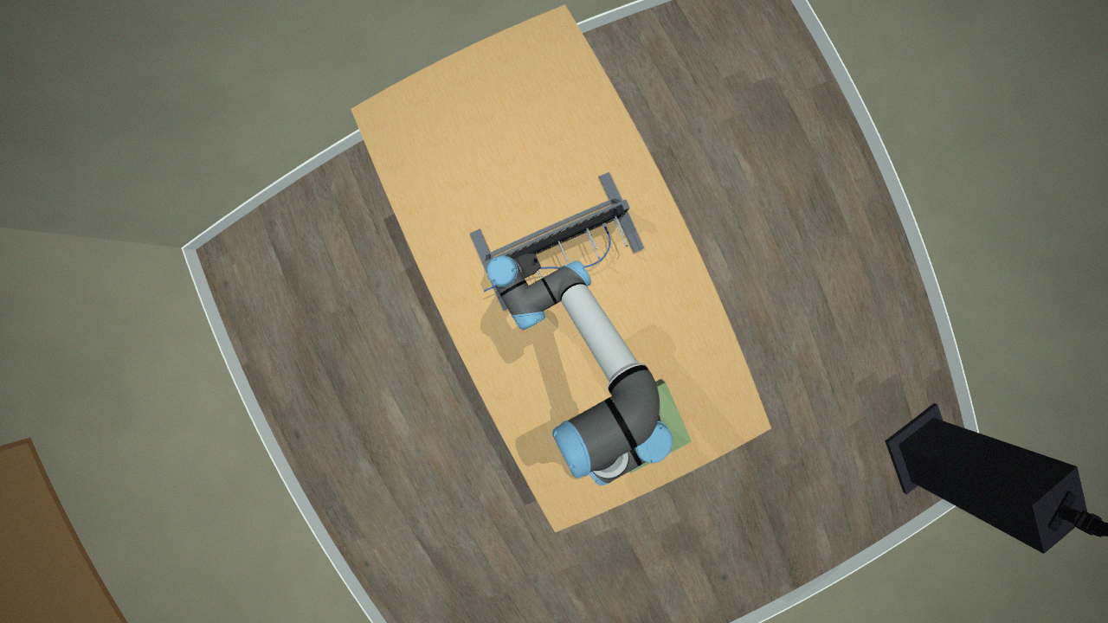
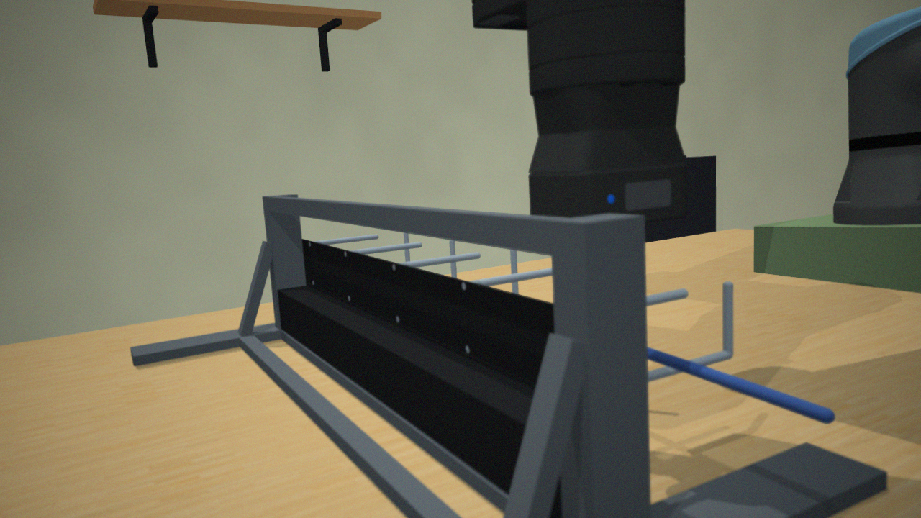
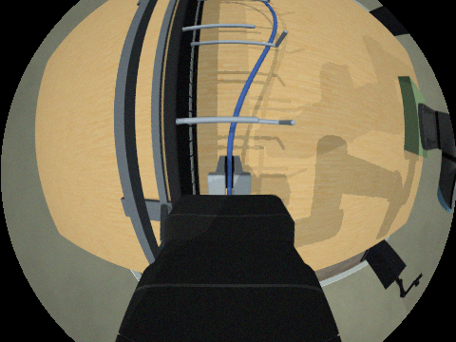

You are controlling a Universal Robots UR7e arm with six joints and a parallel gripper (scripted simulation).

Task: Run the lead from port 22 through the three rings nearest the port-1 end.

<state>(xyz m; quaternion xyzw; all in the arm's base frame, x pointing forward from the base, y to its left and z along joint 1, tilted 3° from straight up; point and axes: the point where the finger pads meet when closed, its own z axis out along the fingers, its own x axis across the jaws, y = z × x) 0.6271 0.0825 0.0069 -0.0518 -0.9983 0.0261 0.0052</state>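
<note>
Now: hand 150 mm to the left of the grey rack, 50 mm short of it and 20 mm above it.
</note>
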